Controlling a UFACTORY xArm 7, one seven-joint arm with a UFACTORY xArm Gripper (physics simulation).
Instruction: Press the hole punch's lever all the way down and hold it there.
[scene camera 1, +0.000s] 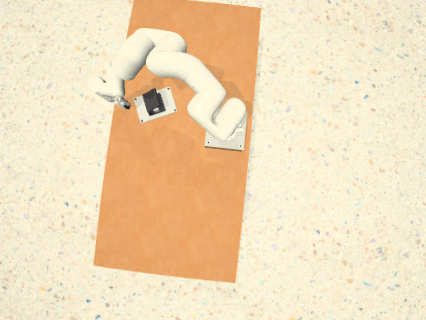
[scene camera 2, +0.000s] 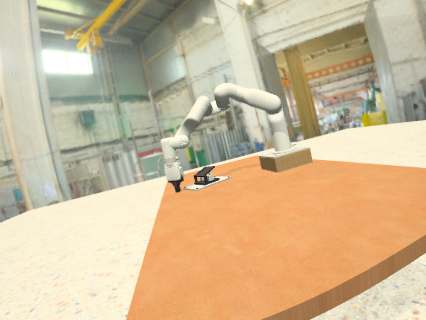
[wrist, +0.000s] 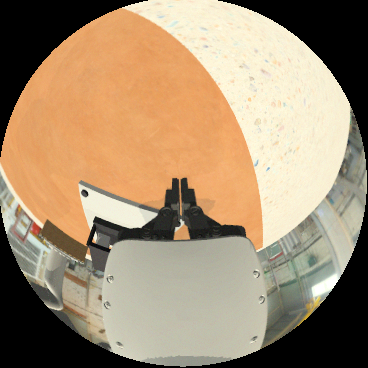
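Where they show: gripper, between the fingertips: (scene camera 1: 128, 106) (scene camera 2: 178, 192) (wrist: 179, 187); arm's base, origin of its link: (scene camera 2: 283, 151) (wrist: 59, 251).
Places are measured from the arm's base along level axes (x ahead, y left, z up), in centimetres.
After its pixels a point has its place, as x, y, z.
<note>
The black hole punch (scene camera 1: 153, 101) @[39.9, -20.3, -0.1] (scene camera 2: 203, 176) @[44.3, -16.0, -2.8] (wrist: 102, 237) @[41.5, -17.4, -5.5] is fixed on a white plate (scene camera 1: 169, 103) @[32.5, -21.5, -7.5] (scene camera 2: 221, 179) @[34.1, -16.7, -7.5] (wrist: 117, 206) @[51.4, -17.4, -7.5] with dark bolts at its corners. In scene camera 2 its lever (scene camera 2: 206, 171) @[41.3, -17.8, -0.8] is raised and slopes upward, with a gap under it. My gripper (scene camera 1: 127, 105) @[59.0, -22.3, -8.3] (scene camera 2: 177, 190) @[59.0, -22.3, -8.3] (wrist: 179, 187) @[59.0, -22.3, -8.3] is shut and empty. It points down beside the white plate, off its left end in both scene views, low over the table and apart from the lever. In the wrist view my gripper's body hides part of the punch and the plate.
The orange table top (scene camera 1: 170, 200) @[36.4, 38.1, -8.3] (scene camera 2: 250, 240) @[58.8, 57.8, -8.3] (wrist: 120, 100) @[63.0, -11.8, -8.3] has its left edge close to my gripper. My arm's base block (scene camera 1: 225, 145) @[1.0, 8.9, 0.0] (scene camera 2: 286, 161) @[6.7, 9.2, -3.9] (wrist: 65, 241) @[10.5, -3.8, -5.0] stands to the right of the punch in scene camera 1. My arm arches over the area behind the punch.
</note>
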